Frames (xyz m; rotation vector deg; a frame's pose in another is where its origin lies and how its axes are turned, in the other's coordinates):
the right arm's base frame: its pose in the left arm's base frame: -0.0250 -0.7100 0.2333 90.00 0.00 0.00
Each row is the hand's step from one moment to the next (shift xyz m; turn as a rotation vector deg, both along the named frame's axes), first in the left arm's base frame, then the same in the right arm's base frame.
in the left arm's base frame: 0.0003 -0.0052 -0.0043 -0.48 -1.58 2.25
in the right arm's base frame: 0.0003 -0.0043 0.0052 -0.48 2.25 1.58
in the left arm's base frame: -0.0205 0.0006 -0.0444 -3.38 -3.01 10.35
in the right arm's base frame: -0.0205 -0.0444 -0.0006 -3.38 10.35 3.01
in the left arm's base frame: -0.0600 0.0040 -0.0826 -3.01 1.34 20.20
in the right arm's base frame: -0.0600 -0.0826 -0.0040 -3.01 20.20 -1.34
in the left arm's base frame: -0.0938 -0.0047 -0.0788 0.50 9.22 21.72
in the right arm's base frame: -0.0938 -0.0788 0.0047 0.50 21.72 -9.22
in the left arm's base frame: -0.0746 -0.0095 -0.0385 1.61 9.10 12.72
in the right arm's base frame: -0.0746 -0.0385 0.0095 1.61 12.72 -9.10
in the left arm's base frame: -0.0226 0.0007 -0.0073 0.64 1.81 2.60
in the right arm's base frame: -0.0226 -0.0073 -0.0007 0.64 2.60 -1.81
